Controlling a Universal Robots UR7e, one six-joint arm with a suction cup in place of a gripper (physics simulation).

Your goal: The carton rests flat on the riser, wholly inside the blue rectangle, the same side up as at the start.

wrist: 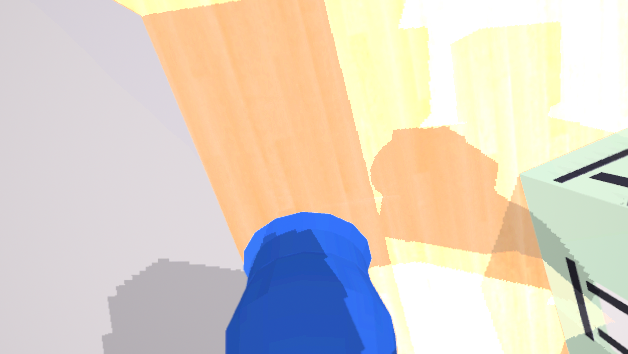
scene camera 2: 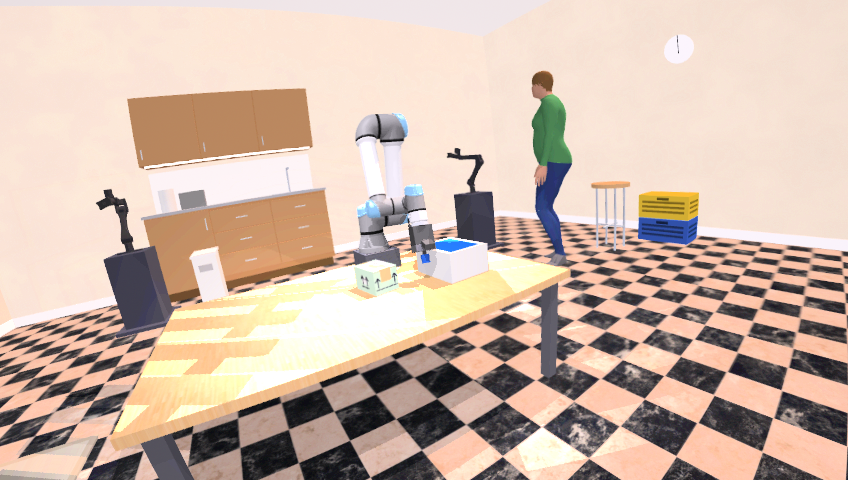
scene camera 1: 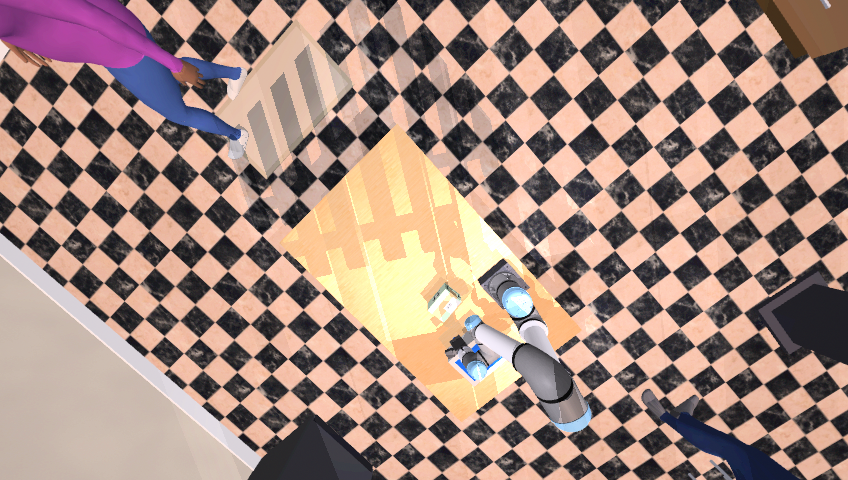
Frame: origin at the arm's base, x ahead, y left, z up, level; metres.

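Seen in the pictures: hand at its tool point: (wrist: 307,264) (scene camera 2: 426,262); arm's base at its link origin: (scene camera 2: 374,249) (scene camera 1: 503,286).
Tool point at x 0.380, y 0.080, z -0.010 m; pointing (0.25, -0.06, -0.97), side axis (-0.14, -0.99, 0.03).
Offsets run from my tool point to a thing's top centre. Level surfaces: height alone.
The pale green carton @[dz +0.016, dx -0.084, dy -0.190 m] (scene camera 1: 444,302) (scene camera 2: 376,278) (wrist: 565,220) stands flat on the table, its printed arrows pointing up in scene camera 2. Beside it stands the white riser @[dz +0.038, dx -0.036, dy +0.144 m] (scene camera 2: 470,265) (wrist: 90,150), with the blue rectangle @[dz +0.038, dx -0.036, dy +0.144 m] (scene camera 2: 458,245) on its top. The arm covers part of the riser in scene camera 1. My blue suction cup (scene camera 2: 424,258) (wrist: 307,232) is low beside the riser's side wall, below its top edge and on the carton's side. It is apart from the carton and no object hangs from it. Whether it touches the riser's wall is unclear.
The wooden table @[dz -0.082 m] (scene camera 1: 380,237) (scene camera 2: 285,333) bears the arm's base (scene camera 1: 504,279) (scene camera 2: 376,256), behind the carton in scene camera 2. The forearm reaches over the riser. A person in green (scene camera 2: 550,127) stands beyond the table, and one in magenta (scene camera 1: 89,29) beyond its other end.
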